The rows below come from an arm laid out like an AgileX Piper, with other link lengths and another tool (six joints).
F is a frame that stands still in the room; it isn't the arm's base.
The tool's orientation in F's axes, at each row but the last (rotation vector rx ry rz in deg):
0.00 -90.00 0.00
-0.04 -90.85 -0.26
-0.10 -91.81 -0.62
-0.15 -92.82 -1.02
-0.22 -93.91 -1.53
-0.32 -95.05 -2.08
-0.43 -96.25 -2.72
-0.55 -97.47 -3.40
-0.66 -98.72 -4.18
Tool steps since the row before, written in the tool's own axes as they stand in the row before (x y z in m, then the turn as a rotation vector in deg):
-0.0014 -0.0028 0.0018 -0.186 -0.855 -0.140
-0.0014 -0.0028 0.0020 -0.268 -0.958 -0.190
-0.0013 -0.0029 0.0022 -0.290 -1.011 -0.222
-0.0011 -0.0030 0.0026 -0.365 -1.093 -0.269
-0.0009 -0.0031 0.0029 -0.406 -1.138 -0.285
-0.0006 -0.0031 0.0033 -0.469 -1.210 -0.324
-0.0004 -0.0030 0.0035 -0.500 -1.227 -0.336
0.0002 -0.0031 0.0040 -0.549 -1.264 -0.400
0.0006 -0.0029 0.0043 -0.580 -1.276 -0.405
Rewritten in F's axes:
-0.0018 -0.0028 -0.0014 0.140 -0.855 -0.186
-0.0020 -0.0028 -0.0014 0.191 -0.958 -0.268
-0.0022 -0.0029 -0.0014 0.223 -1.011 -0.289
-0.0026 -0.0030 -0.0013 0.273 -1.093 -0.362
-0.0029 -0.0030 -0.0011 0.291 -1.138 -0.403
-0.0033 -0.0030 -0.0010 0.333 -1.210 -0.463
-0.0035 -0.0029 -0.0009 0.348 -1.226 -0.493
-0.0041 -0.0029 -0.0004 0.416 -1.265 -0.535
-0.0045 -0.0027 -0.0002 0.425 -1.276 -0.565

